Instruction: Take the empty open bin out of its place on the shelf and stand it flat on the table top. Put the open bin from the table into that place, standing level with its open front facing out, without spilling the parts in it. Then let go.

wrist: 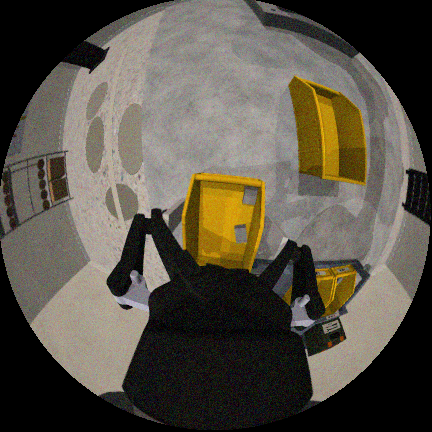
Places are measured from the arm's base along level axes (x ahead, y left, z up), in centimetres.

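Pixels of known places: gripper, fingertip midpoint: (225, 215).
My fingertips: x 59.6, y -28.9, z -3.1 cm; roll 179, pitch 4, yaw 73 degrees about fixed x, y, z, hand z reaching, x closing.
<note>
Behind a point stands the place of what it marks.
A yellow open bin (217, 220) {x 61.6, y -30.7, z -5.7 cm} with two small grey parts (250, 195) {x 57.0, y -24.8, z -4.2 cm} (240, 233) {x 63.5, y -26.6, z -4.2 cm} in it stands on the table top (215, 100) {x 40.3, y -28.7, z -6.0 cm}, below my gripper (225, 215) {x 59.6, y -28.9, z -3.2 cm}. My gripper is open, with nothing between its fingers; in the view its fingertips lie to either side of this bin. The bin's near end is hidden behind the gripper body. An empty yellow open bin (330, 135) {x 46.2, y -7.8, z -5.7 cm} stands on the table top at the upper right. The blue-grey shelf (363, 274) {x 77.8, y 9.7, z 0.9 cm} is at the lower right, partly hidden by the right finger, with yellow bins (326, 286) {x 80.3, y -3.2, z -1.7 cm} (345, 289) {x 84.9, y 7.2, z -0.8 cm} in it.
A dark device with orange marks (325, 337) {x 90.6, y -2.1, z 10.3 cm} is beside the shelf at the lower right. A dark grey fixture (310, 31) is at the top edge of the view. A speckled strip with round grey patches (131, 140) runs along the left. A wire rack (35, 185) is at the far left.
</note>
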